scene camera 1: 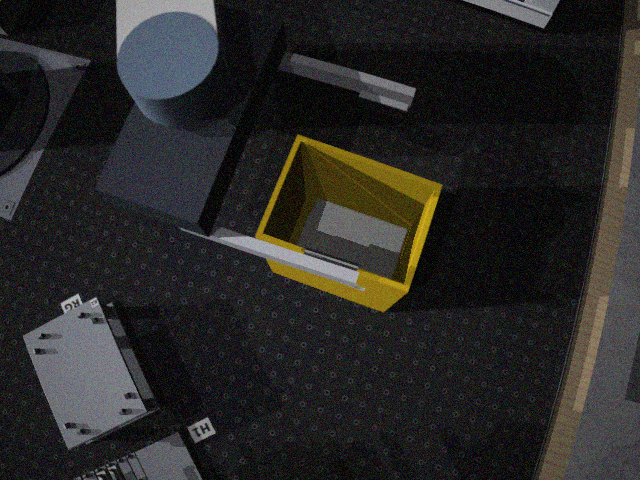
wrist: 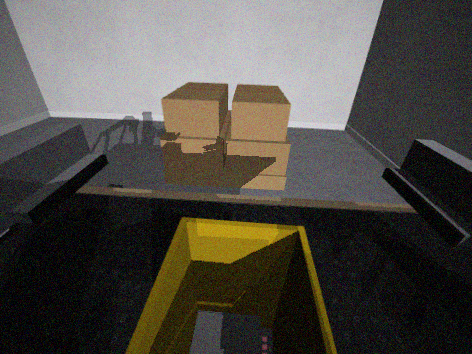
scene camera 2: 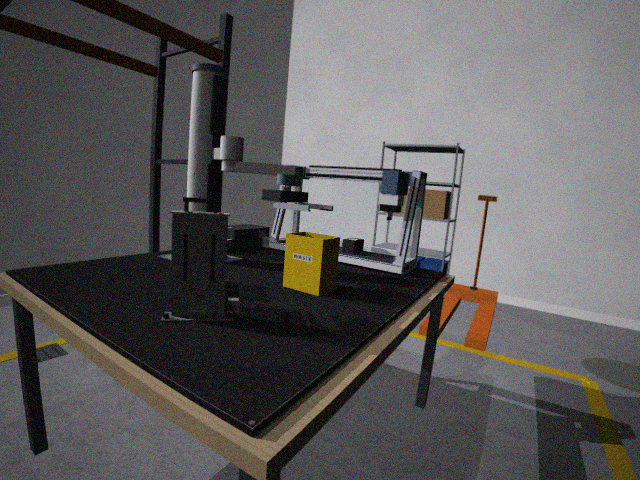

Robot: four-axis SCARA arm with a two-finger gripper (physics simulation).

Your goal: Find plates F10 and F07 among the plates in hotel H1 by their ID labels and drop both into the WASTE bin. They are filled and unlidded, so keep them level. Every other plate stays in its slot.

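Frame: origin at the arm's base, x back, y right, z up, level; centimetres.
Seen in the pictures: gripper, between the fingertips: (scene camera 1: pixel 387 183) (wrist: pixel 244 150) (scene camera 2: pixel 321 208).
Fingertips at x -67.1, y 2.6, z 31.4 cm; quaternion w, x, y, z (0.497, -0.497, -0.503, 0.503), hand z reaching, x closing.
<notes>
A point is followed by its place in that frame.
My gripper (scene camera 1: pixel 386 191) {x -67.1, y 2.6, z 31.4 cm} (scene camera 2: pixel 320 207) {x -67.1, y 2.6, z 31.4 cm} (wrist: pixel 244 150) {x -67.1, y 2.6, z 31.4 cm} is open and empty above the yellow WASTE bin (scene camera 1: pixel 336 291) {x -65.6, y 8.5, z 5.0 cm} (scene camera 2: pixel 302 276) {x -65.1, y 8.5, z 6.9 cm} (wrist: pixel 322 305) {x -65.2, y 8.4, z 21.3 cm}, its two long fingers wide apart. One finger passes over the bin's labelled side in scene camera 1; the other is beyond the opposite side. Inside the bin lies a flat grey surface (scene camera 1: pixel 361 225) {x -65.9, y -1.0, z 4.6 cm} (wrist: pixel 207 331) {x -69.5, y -0.8, z 4.6 cm}, partly lit. A few pink wells (wrist: pixel 265 343) {x -69.1, y 6.8, z 3.2 cm} show beside it in the wrist view. No plate ID can be read. Part of hotel H1 (scene camera 1: pixel 166 454) {x -51.5, y 36.6, z 2.1 cm} shows at the lower left of scene camera 1, beside its H1 label (scene camera 1: pixel 201 429) {x -54.7, y 31.7, z 1.3 cm}.
A light grey stand (scene camera 1: pixel 85 379) {x -39.2, y 30.5, z 7.3 cm} labelled RG is near H1. A dark tower (scene camera 2: pixel 199 240) {x -59.0, y 49.3, z 22.5 cm} with a top handle stands left of the bin. A gantry frame (scene camera 2: pixel 416 222) {x -85.0, y -60.6, z 26.2 cm} stands behind it. The wooden table edge (scene camera 1: pixel 589 289) {x -101.5, y -4.3, z 0.0 cm} is on the right; cardboard boxes (wrist: pixel 195 117) are beyond it.
</notes>
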